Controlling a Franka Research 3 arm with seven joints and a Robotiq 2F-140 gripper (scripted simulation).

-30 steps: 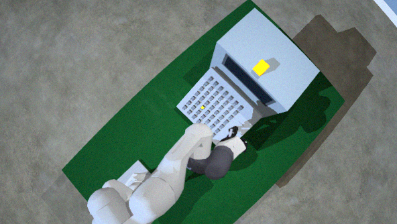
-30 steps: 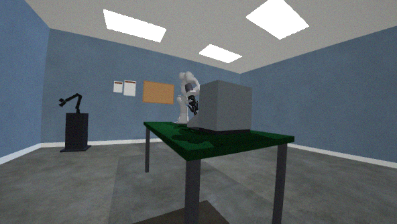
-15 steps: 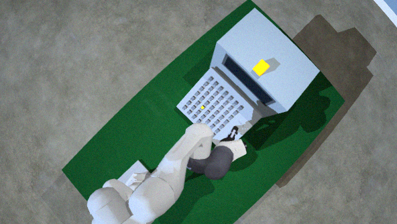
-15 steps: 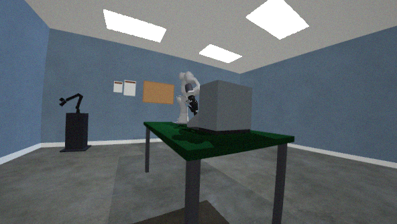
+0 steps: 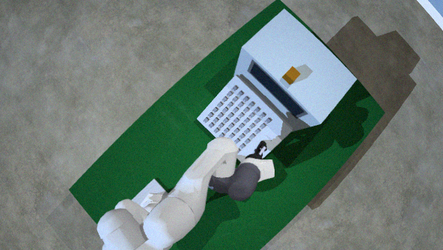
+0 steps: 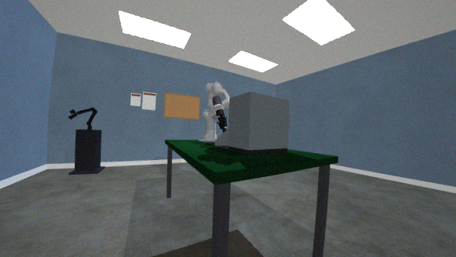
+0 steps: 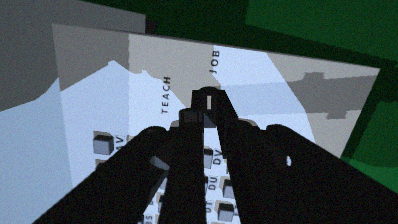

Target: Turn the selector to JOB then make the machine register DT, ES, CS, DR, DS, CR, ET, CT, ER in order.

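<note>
The round selector knob is 2 cm below my hand and 1 cm ahead of it. The rest, counted from my hand: key (19 cm to the left, 5 cm below, 3 cm behind); then sloping keyboard (12 cm to the left, 7 cm below, 3 cm ahead).
</note>
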